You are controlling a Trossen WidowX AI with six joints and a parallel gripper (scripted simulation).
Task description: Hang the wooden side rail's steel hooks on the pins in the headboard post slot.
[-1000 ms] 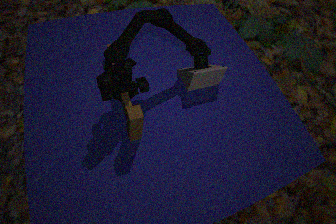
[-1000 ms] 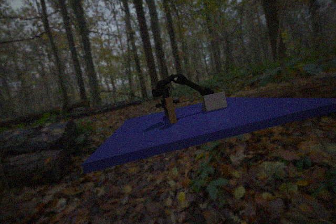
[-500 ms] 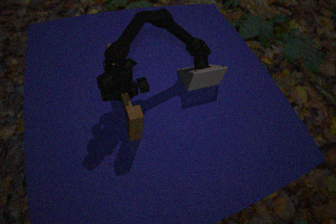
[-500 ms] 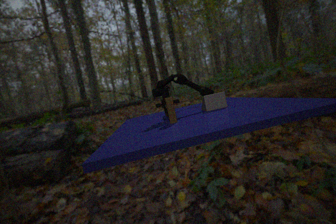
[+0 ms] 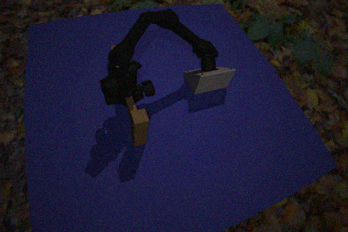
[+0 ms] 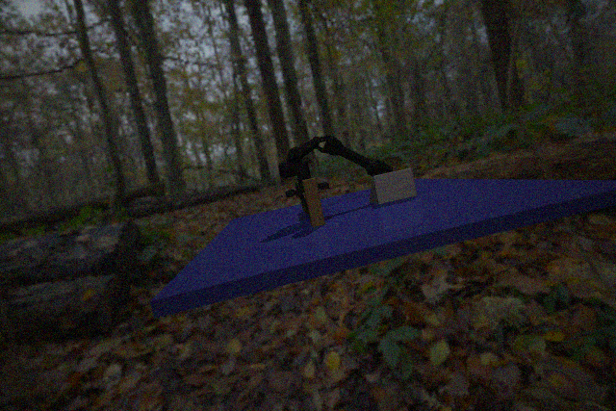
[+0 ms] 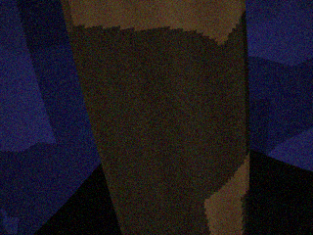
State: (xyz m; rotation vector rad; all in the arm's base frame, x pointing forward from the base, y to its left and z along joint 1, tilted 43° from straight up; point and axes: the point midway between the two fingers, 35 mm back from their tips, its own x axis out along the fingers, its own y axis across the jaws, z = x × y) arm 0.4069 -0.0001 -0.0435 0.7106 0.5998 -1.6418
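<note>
Now: the wooden headboard post 13 cm to the left of my gripper tip, 4 cm above it and 2 cm ahead of it.
</note>
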